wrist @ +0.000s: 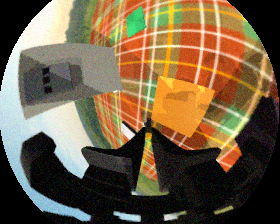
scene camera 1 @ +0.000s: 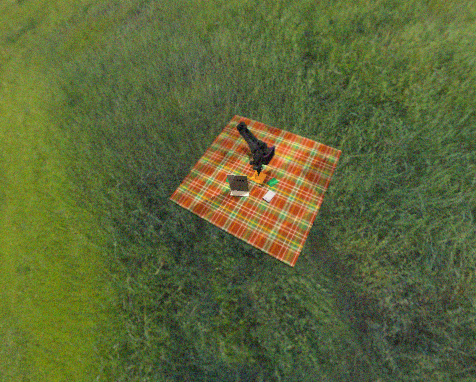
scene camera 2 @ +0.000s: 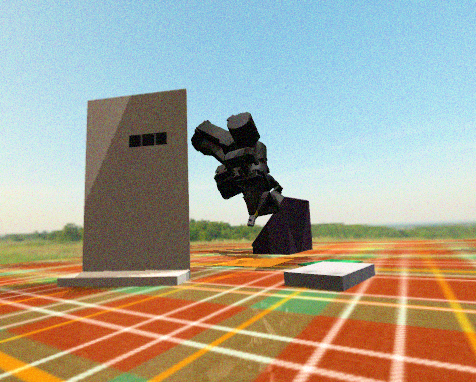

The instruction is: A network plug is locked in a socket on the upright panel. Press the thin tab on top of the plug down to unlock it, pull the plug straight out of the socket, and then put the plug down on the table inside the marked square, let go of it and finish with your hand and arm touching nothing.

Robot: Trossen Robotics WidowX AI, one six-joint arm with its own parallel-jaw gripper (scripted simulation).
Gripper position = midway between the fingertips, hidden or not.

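Note:
A grey slab (scene camera 2: 338,276) can be seen in scene camera 2, as can a grey upright panel (scene camera 2: 136,213). The wrist view shows an orange marked square (wrist: 180,105) together with the panel (wrist: 58,73). The gripper (scene camera 2: 252,216) is visible in scene camera 2, and the wrist view shows the gripper (wrist: 148,129) too.

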